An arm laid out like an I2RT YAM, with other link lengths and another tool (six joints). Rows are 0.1 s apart.
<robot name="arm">
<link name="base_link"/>
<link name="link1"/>
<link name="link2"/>
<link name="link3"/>
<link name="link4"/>
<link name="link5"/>
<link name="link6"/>
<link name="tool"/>
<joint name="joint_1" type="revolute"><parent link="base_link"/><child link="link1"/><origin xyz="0 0 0.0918"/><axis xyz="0 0 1"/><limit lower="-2.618" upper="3.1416"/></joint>
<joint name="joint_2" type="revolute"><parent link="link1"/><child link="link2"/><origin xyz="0.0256 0.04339 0.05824"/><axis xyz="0 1 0"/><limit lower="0" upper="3.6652"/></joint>
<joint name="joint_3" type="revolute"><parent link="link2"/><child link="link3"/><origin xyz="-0.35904 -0.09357 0"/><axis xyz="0 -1 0"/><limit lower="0" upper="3.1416"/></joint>
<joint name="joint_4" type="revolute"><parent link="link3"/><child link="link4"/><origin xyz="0.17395 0.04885 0.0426"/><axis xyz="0 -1 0"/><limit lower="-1.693" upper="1.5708"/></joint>
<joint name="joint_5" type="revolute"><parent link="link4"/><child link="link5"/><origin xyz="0.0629 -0.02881 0.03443"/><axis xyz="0 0 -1"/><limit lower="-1.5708" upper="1.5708"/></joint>
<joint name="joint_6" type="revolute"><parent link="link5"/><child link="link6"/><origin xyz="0.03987 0 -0.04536"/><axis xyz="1 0 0"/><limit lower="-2.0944" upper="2.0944"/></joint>
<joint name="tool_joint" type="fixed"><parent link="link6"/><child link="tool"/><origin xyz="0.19 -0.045 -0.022" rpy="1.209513 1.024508 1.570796"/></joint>
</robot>
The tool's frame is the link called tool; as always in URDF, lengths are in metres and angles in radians.
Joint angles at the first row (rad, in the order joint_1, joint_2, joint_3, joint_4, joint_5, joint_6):
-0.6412, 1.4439, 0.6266, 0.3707, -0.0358, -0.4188
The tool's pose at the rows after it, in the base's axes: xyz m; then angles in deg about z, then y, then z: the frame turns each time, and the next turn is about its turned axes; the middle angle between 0 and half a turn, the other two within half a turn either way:
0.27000, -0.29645, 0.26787, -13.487, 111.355, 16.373
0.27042, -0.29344, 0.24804, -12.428, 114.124, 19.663
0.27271, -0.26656, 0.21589, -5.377, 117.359, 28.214
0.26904, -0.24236, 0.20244, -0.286, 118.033, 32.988
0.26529, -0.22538, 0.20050, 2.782, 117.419, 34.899
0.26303, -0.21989, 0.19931, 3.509, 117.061, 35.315
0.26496, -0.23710, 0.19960, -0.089, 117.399, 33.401
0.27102, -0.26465, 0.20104, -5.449, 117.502, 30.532
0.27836, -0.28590, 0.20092, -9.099, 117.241, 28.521
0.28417, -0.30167, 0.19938, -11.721, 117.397, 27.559
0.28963, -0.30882, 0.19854, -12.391, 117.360, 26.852
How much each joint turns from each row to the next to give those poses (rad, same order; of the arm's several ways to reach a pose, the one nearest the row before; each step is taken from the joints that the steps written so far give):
0.0000, 0.0172, -0.0019, 0.0173, 0.0178, -0.0061
0.0014, 0.0288, 0.0093, -0.0454, -0.0089, 0.0281
-0.0014, 0.0139, -0.0037, -0.0915, -0.0999, 0.0463
0.0000, -0.0218, -0.0267, -0.0438, -0.0729, 0.0136
0.0000, -0.0341, -0.0241, -0.0199, -0.0483, -0.0005
0.0000, -0.0127, -0.0186, 0.0068, -0.0129, 0.0011
0.0000, 0.0334, 0.0043, 0.0451, 0.0539, 0.0087
0.0001, 0.0622, 0.0195, 0.0682, 0.0790, 0.0128
-0.0014, 0.0586, 0.0179, 0.0607, 0.0520, 0.0071
-0.0002, 0.0471, 0.0291, 0.0228, 0.0393, 0.0100
0.0000, 0.0268, 0.0137, 0.0181, 0.0105, -0.0044

